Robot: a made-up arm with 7 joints. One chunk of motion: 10 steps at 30 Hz.
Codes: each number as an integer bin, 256 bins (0 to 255) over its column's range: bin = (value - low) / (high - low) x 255, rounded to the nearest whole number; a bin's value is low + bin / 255 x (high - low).
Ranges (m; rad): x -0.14..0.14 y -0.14..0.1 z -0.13..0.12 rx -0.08..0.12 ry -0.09..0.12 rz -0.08..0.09
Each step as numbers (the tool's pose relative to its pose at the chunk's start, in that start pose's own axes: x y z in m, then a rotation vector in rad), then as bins.
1 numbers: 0.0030 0.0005 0.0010 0.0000 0.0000 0.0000
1 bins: 130 149 134 102 109 120
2 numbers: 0.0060 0.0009 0.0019 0.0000 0.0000 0.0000
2 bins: 133 150 135 102 109 120
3 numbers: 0.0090 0.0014 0.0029 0.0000 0.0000 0.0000
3 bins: 136 150 136 102 109 120
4 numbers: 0.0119 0.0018 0.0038 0.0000 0.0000 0.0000
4 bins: 138 151 136 102 109 120
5 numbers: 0.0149 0.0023 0.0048 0.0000 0.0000 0.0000
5 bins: 141 151 137 102 109 120
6 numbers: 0.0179 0.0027 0.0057 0.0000 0.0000 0.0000
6 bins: 144 152 138 102 109 120
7 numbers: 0.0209 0.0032 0.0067 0.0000 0.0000 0.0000
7 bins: 147 152 139 102 109 120
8 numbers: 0.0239 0.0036 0.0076 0.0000 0.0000 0.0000
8 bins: 149 153 140 102 109 120
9 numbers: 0.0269 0.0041 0.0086 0.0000 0.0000 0.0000
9 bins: 152 153 141 102 109 120
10 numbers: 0.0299 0.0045 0.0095 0.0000 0.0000 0.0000
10 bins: 155 154 142 102 109 120
